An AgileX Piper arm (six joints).
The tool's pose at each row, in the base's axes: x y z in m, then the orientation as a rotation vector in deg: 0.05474, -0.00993, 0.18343, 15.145, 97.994, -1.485; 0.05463, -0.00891, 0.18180, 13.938, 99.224, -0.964; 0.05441, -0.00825, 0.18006, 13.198, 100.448, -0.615; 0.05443, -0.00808, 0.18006, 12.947, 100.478, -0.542; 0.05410, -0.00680, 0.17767, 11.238, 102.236, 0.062; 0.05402, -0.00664, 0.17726, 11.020, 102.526, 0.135; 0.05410, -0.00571, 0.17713, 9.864, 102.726, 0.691; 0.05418, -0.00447, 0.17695, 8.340, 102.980, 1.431; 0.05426, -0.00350, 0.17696, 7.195, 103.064, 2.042; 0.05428, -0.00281, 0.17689, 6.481, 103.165, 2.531; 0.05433, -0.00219, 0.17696, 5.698, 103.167, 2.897; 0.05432, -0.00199, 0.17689, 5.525, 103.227, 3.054; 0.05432, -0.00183, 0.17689, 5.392, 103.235, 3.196; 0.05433, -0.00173, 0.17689, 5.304, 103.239, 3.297
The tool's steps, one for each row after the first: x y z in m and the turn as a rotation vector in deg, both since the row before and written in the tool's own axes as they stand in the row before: 0.00177, 0.00075, -0.00002, -0.975, 1.181, -0.633; 0.00183, 0.00039, 0.00000, -0.587, 1.197, -0.415; 0.00002, 0.00017, 0.00000, -0.188, 0.021, -0.130; 0.00257, 0.00092, -0.00002, -1.265, 1.701, -0.963; 0.00044, 0.00010, 0.00000, -0.154, 0.283, -0.129; 0.00023, 0.00091, 0.00001, -0.998, 0.188, -0.497; 0.00031, 0.00122, 0.00001, -1.319, 0.250, -0.651; 0.00008, 0.00097, 0.00002, -1.032, 0.093, -0.454; 0.00014, 0.00068, 0.00001, -0.714, 0.117, -0.226; -0.00002, 0.00063, 0.00001, -0.672, 0.014, -0.336; 0.00009, 0.00019, 0.00000, -0.198, 0.067, -0.035; 0.00002, 0.00016, 0.00000, -0.168, 0.015, -0.014; 0.00001, 0.00010, 0.00001, -0.116, 0.009, -0.006
